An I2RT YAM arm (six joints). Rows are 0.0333 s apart.
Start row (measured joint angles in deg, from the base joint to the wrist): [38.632, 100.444, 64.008, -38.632, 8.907, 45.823]
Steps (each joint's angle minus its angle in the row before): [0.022, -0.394, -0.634, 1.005, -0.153, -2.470]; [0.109, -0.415, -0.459, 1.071, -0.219, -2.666]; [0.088, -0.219, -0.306, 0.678, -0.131, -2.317]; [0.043, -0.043, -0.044, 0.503, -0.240, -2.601]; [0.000, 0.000, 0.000, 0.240, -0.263, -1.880]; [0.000, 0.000, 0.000, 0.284, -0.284, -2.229]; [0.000, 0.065, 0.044, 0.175, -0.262, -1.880]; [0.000, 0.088, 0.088, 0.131, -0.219, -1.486]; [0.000, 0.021, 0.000, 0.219, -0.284, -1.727]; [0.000, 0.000, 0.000, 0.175, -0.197, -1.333]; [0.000, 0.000, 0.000, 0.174, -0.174, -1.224]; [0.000, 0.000, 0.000, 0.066, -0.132, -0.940]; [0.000, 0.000, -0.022, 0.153, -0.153, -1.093]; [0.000, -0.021, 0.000, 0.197, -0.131, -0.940]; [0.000, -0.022, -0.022, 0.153, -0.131, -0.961]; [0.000, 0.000, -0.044, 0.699, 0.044, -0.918]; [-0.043, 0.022, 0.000, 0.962, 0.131, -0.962]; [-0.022, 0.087, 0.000, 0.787, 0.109, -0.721]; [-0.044, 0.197, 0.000, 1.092, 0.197, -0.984]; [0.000, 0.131, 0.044, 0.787, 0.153, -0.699]
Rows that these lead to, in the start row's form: [38.654, 100.050, 63.374, -37.627, 8.754, 43.353]; [38.763, 99.635, 62.915, -36.556, 8.535, 40.687]; [38.851, 99.416, 62.609, -35.878, 8.404, 38.370]; [38.894, 99.373, 62.565, -35.375, 8.164, 35.769]; [38.894, 99.373, 62.565, -35.135, 7.901, 33.889]; [38.894, 99.373, 62.565, -34.851, 7.617, 31.660]; [38.894, 99.438, 62.609, -34.676, 7.355, 29.780]; [38.894, 99.526, 62.697, -34.545, 7.136, 28.294]; [38.894, 99.547, 62.697, -34.326, 6.852, 26.567]; [38.894, 99.547, 62.697, -34.151, 6.655, 25.234]; [38.894, 99.547, 62.697, -33.977, 6.481, 24.010]; [38.894, 99.547, 62.697, -33.911, 6.349, 23.070]; [38.894, 99.547, 62.675, -33.758, 6.196, 21.977]; [38.894, 99.526, 62.675, -33.561, 6.065, 21.037]; [38.894, 99.504, 62.653, -33.408, 5.934, 20.076]; [38.894, 99.504, 62.609, -32.709, 5.978, 19.158]; [38.851, 99.526, 62.609, -31.747, 6.109, 18.196]; [38.829, 99.613, 62.609, -30.960, 6.218, 17.475]; [38.785, 99.810, 62.609, -29.868, 6.415, 16.491]; [38.785, 99.941, 62.653, -29.081, 6.568, 15.792]
